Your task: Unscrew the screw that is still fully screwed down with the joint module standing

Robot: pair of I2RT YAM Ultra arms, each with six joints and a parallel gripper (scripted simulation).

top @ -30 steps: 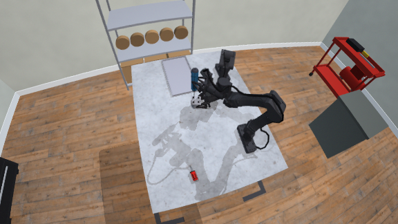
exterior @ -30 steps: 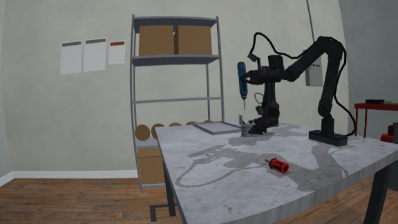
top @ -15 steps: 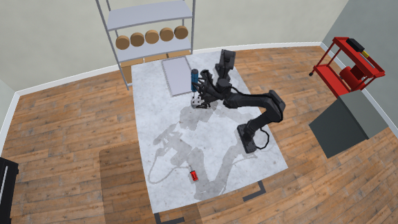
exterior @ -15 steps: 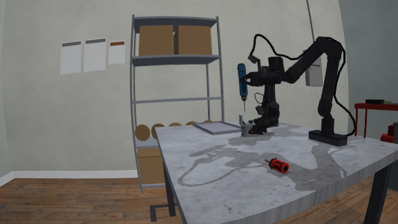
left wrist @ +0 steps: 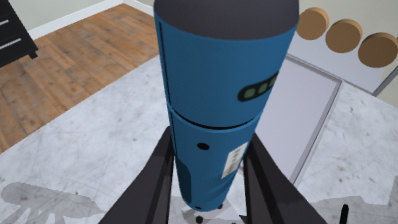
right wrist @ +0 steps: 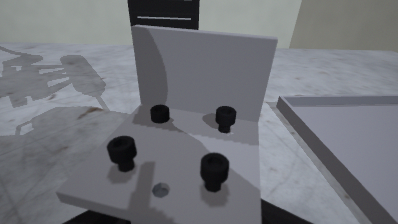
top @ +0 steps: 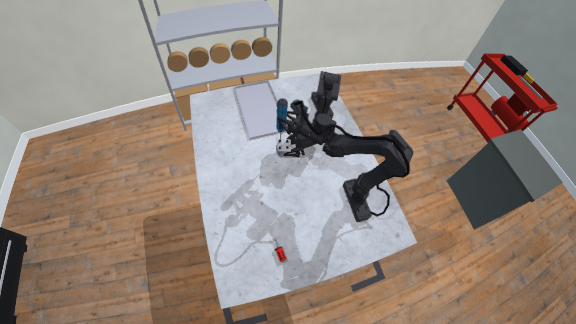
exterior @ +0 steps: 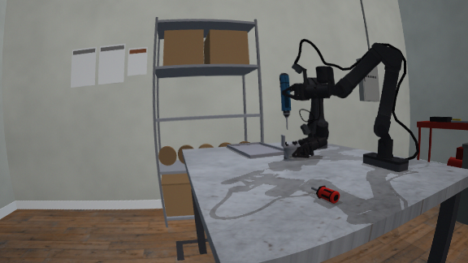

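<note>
The joint module is right at my right hand. Round my right hand: screw: 2 cm ahead, 1 cm to the left, 4 cm above; grey bracket: 5 cm above; bit: 2 cm ahead, 1 cm to the left, 13 cm above.
</note>
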